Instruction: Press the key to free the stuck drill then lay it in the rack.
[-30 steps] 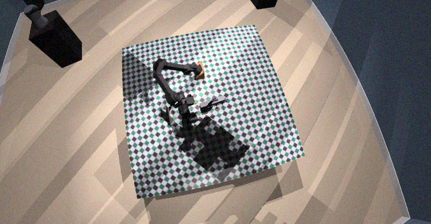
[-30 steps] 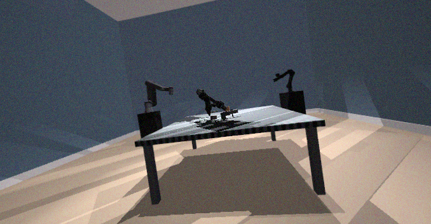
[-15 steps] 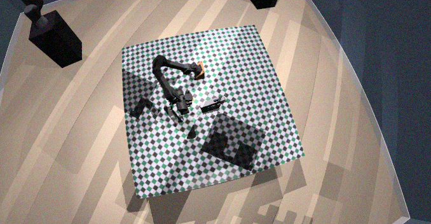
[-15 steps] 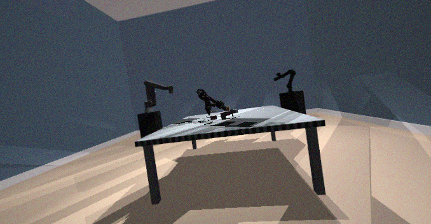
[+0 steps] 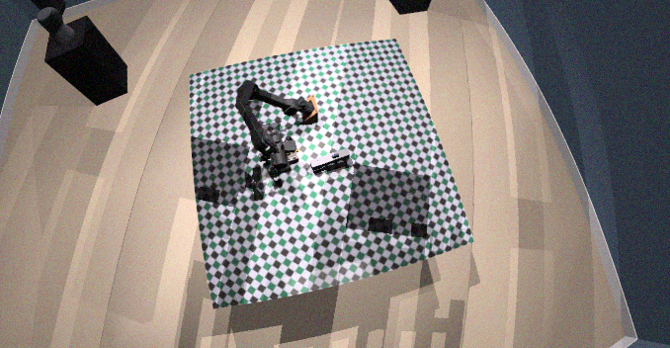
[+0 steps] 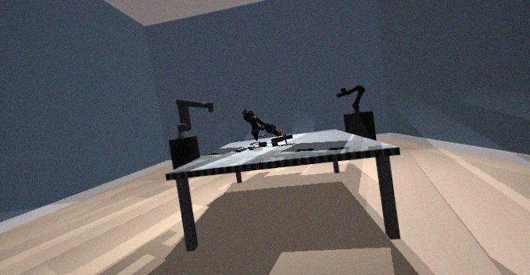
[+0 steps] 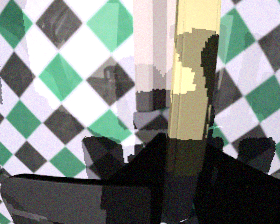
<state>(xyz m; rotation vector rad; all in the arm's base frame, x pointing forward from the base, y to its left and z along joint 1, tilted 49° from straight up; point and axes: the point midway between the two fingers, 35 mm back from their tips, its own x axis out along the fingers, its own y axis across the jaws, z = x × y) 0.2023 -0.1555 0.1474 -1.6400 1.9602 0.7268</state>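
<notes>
My gripper tip is now 5 cm to the right of the grey block and 4 cm above it. Also, from my gripper tip: grey fixture: 21 cm to the left, 8 cm ahead, 1 cm below.
</notes>
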